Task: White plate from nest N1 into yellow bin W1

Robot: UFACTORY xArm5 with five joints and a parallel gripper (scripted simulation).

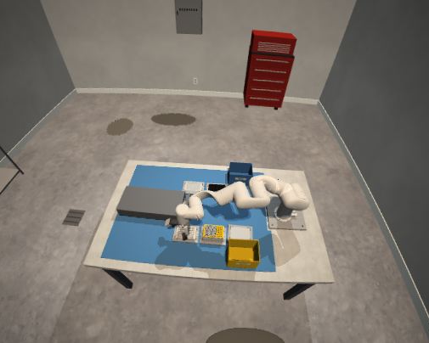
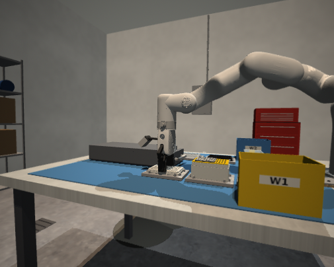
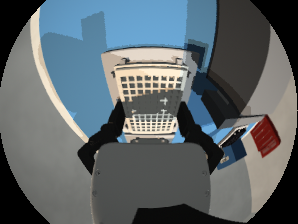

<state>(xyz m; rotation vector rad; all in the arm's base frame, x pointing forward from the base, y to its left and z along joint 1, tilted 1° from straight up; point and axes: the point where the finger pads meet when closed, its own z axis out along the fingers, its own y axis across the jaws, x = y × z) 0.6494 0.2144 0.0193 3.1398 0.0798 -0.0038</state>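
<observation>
My hand is 1 cm above the white plate. From my hand the other things lie so: yellow-topped tip box: 18 cm behind, 1 cm to the right, 2 cm above; then grey nest: 3 cm below; then yellow bin W1: 36 cm behind, 12 cm to the left, 1 cm above.
</observation>
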